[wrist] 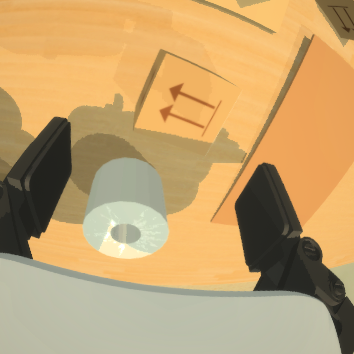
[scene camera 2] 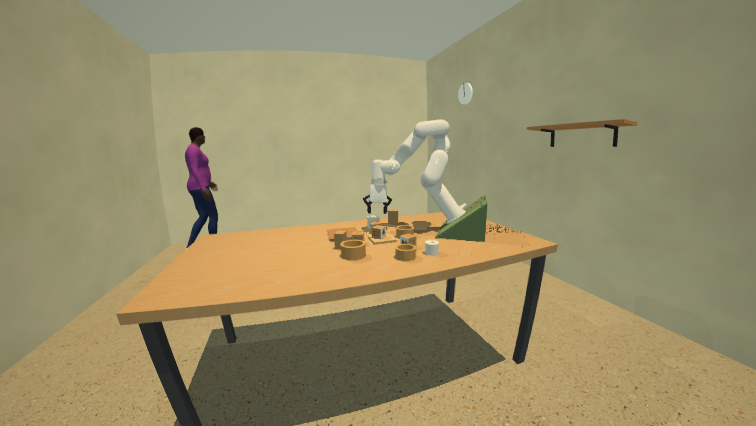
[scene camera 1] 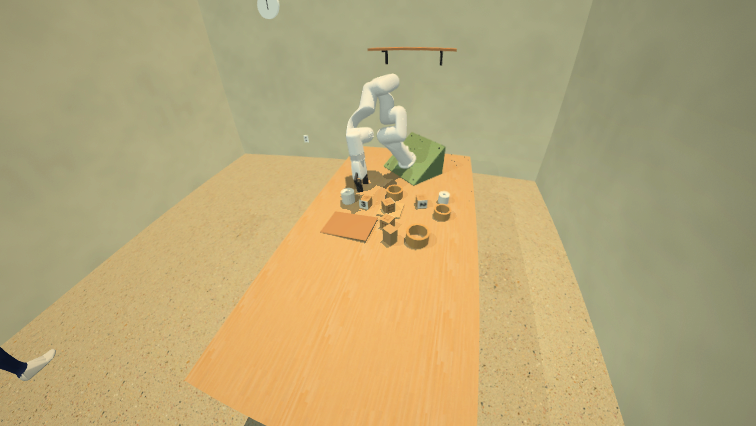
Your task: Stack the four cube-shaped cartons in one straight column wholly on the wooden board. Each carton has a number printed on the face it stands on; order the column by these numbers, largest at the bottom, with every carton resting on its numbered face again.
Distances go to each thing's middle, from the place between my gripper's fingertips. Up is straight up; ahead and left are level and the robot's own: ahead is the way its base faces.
I see the darker flat board [scene camera 1: 354,226] 190 mm ahead of my hand, 100 mm below it and 50 mm to the right of it.
